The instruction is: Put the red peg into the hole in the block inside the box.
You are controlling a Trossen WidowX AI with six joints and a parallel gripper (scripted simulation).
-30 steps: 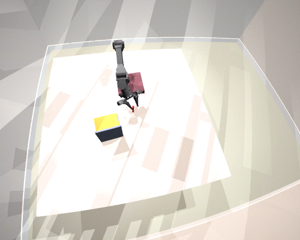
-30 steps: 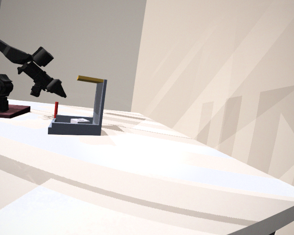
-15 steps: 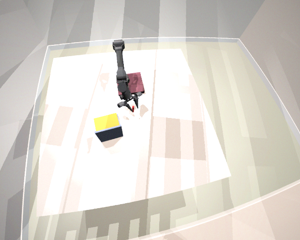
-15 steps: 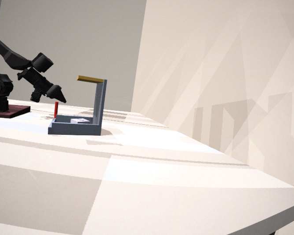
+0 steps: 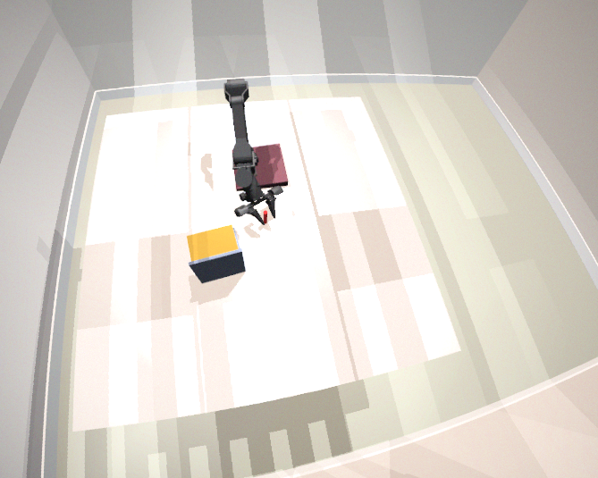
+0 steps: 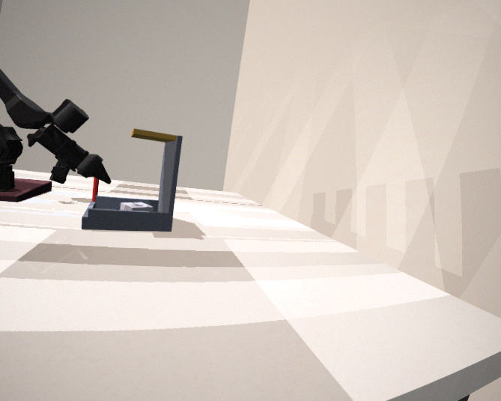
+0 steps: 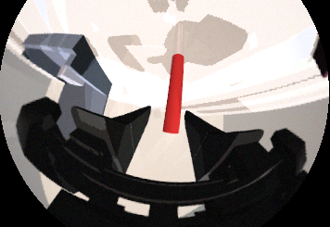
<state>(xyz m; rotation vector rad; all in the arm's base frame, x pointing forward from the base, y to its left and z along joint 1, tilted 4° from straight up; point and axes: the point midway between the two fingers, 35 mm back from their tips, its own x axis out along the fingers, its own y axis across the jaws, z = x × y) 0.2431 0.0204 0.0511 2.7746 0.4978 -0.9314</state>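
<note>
Now: the red peg 3 cm behind my gripper tip, 1 cm to the right of it and 2 cm below it. The rest, counted from my gripper tip: yellow roof (10 cm ahead, 20 cm to the right, 14 cm above); then box wall (15 cm ahead, 20 cm to the right, 4 cm above).
</note>
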